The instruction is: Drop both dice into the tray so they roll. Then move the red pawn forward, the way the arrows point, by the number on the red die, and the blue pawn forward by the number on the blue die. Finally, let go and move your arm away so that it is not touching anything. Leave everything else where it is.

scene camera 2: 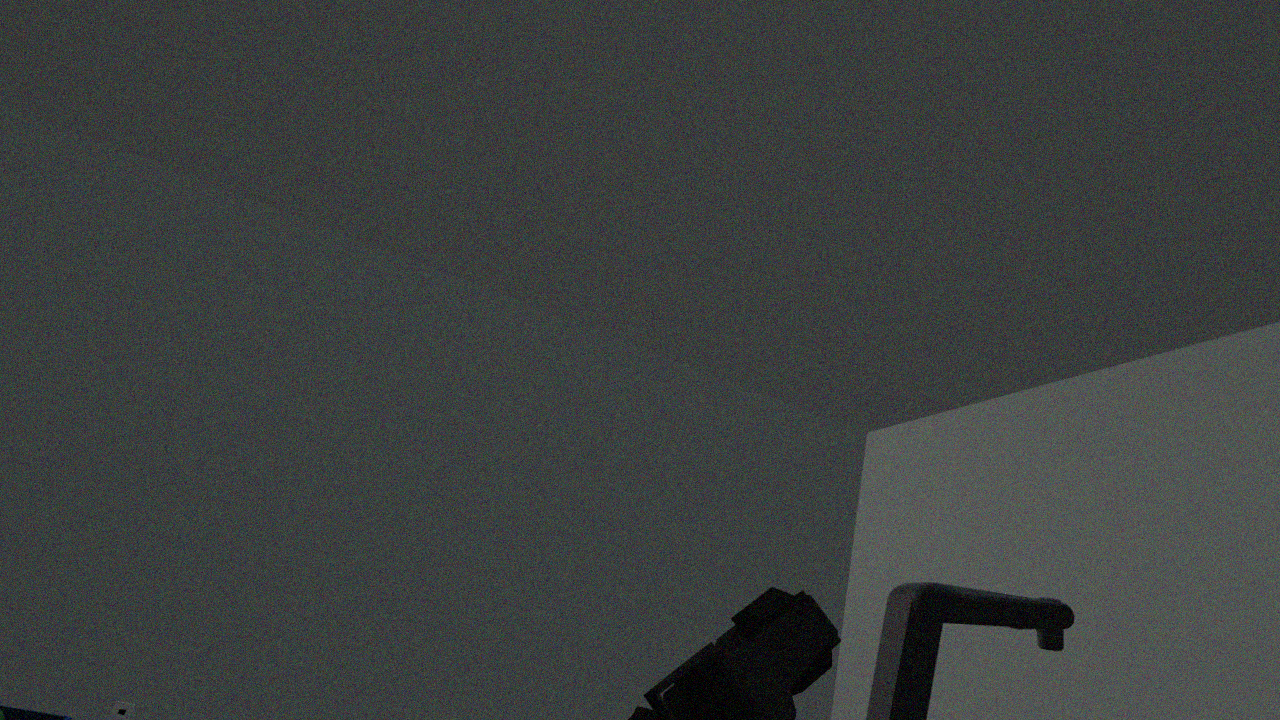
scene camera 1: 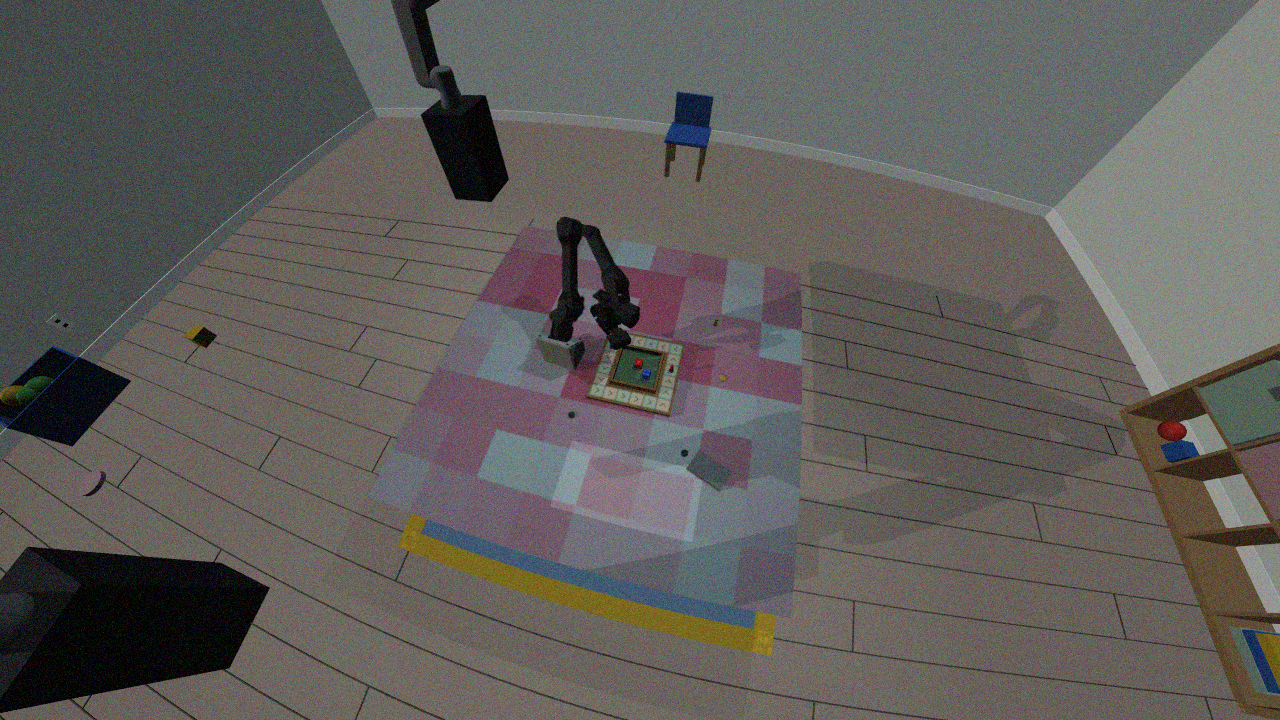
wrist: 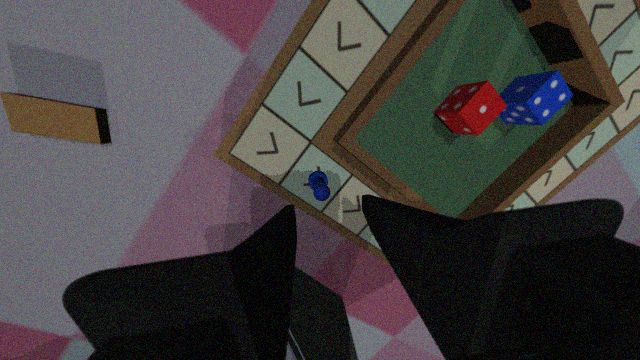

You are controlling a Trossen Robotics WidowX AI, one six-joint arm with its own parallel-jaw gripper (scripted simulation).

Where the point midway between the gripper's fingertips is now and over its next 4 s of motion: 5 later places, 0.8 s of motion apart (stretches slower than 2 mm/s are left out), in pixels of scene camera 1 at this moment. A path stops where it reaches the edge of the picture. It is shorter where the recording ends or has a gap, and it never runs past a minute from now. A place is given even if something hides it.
My gripper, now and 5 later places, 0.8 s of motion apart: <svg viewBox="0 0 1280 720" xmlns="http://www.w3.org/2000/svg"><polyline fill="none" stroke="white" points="611,339 612,345 611,345 609,330 608,341 599,372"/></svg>
